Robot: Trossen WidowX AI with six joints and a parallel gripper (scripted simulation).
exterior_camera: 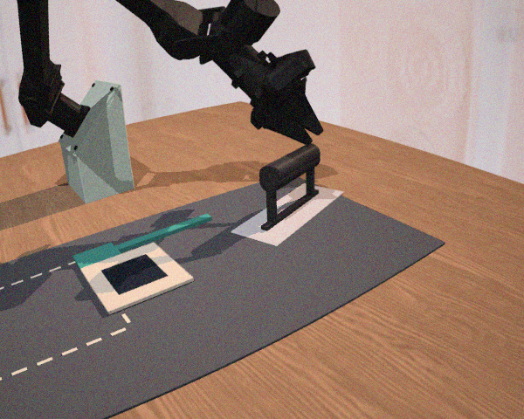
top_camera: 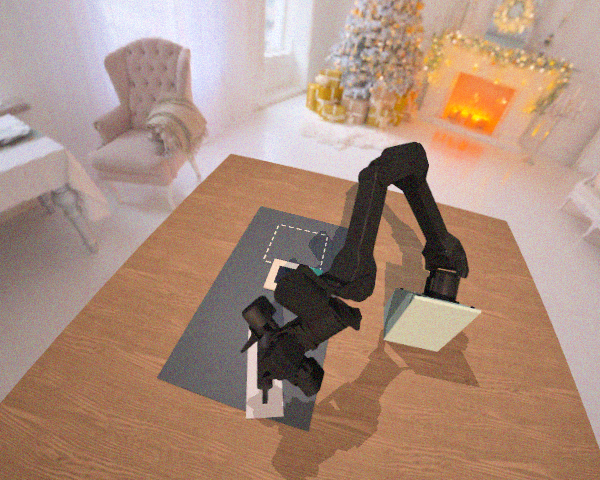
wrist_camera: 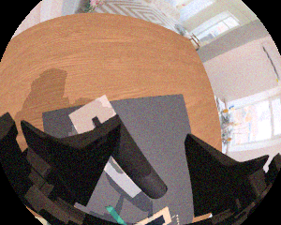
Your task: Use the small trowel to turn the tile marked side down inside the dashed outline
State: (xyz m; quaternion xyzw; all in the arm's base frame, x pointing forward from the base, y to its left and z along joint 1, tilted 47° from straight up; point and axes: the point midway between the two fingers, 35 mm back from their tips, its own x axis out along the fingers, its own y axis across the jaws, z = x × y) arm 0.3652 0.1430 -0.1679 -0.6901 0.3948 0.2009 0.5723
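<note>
Now: gripper tip 1 cm short of the grey mat, 26 cm to the left of it and 13 cm above it. From my gripper tip the other things lie so: teal trowel: 8 cm behind, 27 cm to the right, 10 cm below; then tile: 1 cm behind, 30 cm to the right, 10 cm below.
</note>
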